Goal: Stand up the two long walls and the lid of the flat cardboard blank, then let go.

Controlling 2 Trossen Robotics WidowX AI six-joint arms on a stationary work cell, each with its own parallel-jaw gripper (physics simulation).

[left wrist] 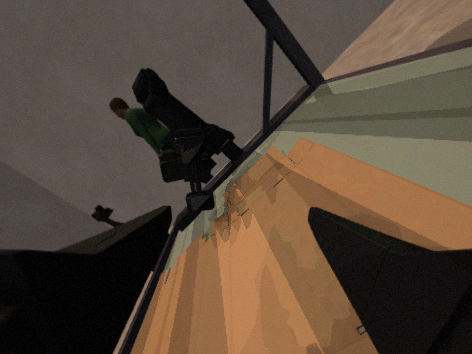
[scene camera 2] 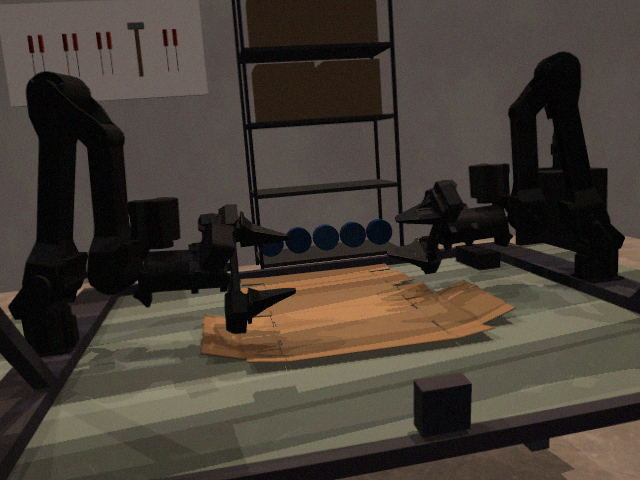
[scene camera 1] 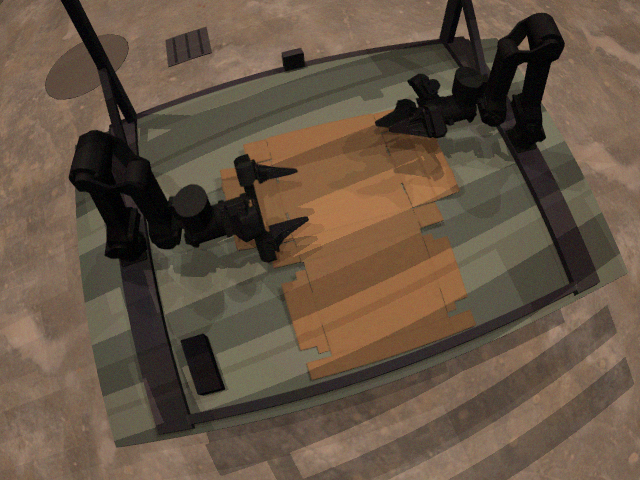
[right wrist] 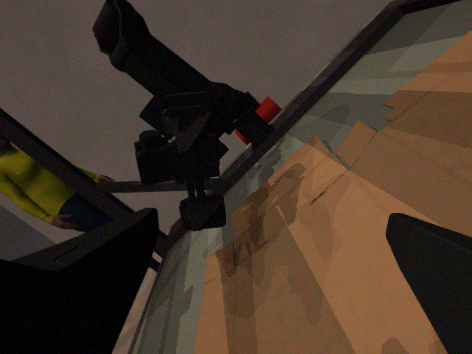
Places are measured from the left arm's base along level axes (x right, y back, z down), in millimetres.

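Pixels of known places: left gripper, fingertip midpoint: (left wrist: 241, 213) (scene camera 2: 291, 263) (scene camera 1: 382, 126) (right wrist: 190, 193); right gripper, fingertip midpoint: (left wrist: 190, 188) (scene camera 2: 391, 237) (scene camera 1: 302, 194) (right wrist: 273, 222); left arm's base at its link origin: (scene camera 2: 52, 349) (scene camera 1: 521, 140) (right wrist: 263, 137); right arm's base at its link origin: (left wrist: 237, 156) (scene camera 2: 597, 277) (scene camera 1: 132, 249).
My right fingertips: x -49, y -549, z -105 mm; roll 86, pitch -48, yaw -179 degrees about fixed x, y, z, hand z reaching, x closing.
Ahead of a thing's pixels: the offset from my right fingertips to its middle. "spot": to the spot under its first point. Level surfaces: height alone.
The cardboard blank {spot: dy +105, dx +3, dz +122 mm} (scene camera 1: 356, 206) (scene camera 2: 341, 315) (left wrist: 240, 305) (right wrist: 360, 280) lies spread on the table, its long walls and lid down; in scene camera 2 its outer flaps at left and right tilt up slightly. My left gripper (scene camera 1: 383, 127) (scene camera 2: 290, 263) (left wrist: 241, 213) is open and empty, above the blank's upper right part in scene camera 1. My right gripper (scene camera 1: 301, 194) (scene camera 2: 392, 233) (right wrist: 273, 222) is open and empty, above the blank's left side in scene camera 1. Part of the blank's left side is hidden behind the right gripper there.
A dark block {dy -269, dx -222, dz +106 mm} (scene camera 1: 202, 364) (scene camera 2: 477, 256) lies on the table {dz +123 mm} (scene camera 1: 248, 330), at the lower left in scene camera 1. A dark cube {dy +92, dx +418, dz +92 mm} (scene camera 1: 293, 59) (scene camera 2: 442, 404) stands at the frame's edge. Dark frame rails border the table. A shelf rack (scene camera 2: 315, 51) stands behind.
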